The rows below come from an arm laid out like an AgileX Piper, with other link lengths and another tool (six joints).
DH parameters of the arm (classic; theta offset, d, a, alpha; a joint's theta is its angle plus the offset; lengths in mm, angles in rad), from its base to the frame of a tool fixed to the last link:
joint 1: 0 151.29 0 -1.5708
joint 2: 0.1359 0 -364.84 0
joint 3: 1.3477 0 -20.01 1.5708
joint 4: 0 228.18 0 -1.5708
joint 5: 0 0 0 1.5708
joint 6: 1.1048 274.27 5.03 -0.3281
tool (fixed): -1.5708 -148.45 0 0
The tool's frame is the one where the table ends.
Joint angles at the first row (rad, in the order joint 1, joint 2, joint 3, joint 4, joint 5, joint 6):
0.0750 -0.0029 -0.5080 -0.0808 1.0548 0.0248
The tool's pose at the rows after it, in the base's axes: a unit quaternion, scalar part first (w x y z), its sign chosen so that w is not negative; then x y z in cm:
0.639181 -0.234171 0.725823 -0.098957 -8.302 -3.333 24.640
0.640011 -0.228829 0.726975 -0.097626 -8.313 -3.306 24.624
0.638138 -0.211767 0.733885 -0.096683 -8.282 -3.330 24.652
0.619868 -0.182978 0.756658 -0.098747 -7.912 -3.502 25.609
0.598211 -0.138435 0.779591 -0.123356 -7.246 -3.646 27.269
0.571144 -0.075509 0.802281 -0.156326 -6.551 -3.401 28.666
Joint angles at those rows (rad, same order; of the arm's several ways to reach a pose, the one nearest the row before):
0.0749 -0.0029 -0.5080 -0.0808 1.0548 0.0248
0.0750 -0.0029 -0.5080 -0.0827 1.0548 0.0370
0.0750 0.0059 -0.5080 -0.0982 1.0562 0.0785
0.0750 0.0693 -0.5284 -0.1378 1.0681 0.1544
0.0383 0.1561 -0.5630 -0.2000 1.0708 0.2380
-0.0430 0.2421 -0.5911 -0.2512 1.0742 0.3209

